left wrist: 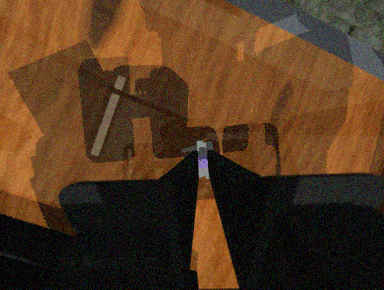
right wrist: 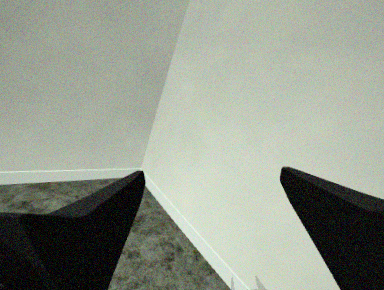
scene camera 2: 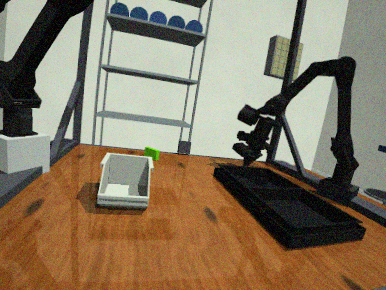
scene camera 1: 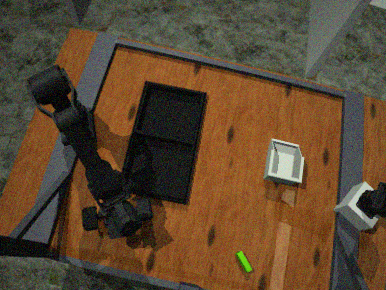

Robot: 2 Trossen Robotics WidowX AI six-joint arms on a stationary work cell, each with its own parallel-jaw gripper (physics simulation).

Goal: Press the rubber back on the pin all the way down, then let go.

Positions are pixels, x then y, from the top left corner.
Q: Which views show the left gripper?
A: The left wrist view, scene camera 2 and scene camera 1 only.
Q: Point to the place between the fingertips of the left gripper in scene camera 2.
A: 245,165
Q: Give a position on a black two-compartment tray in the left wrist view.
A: At 37,249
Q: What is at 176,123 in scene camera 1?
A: A black two-compartment tray.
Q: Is the right gripper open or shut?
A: Open.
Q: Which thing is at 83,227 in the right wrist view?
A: The right gripper.
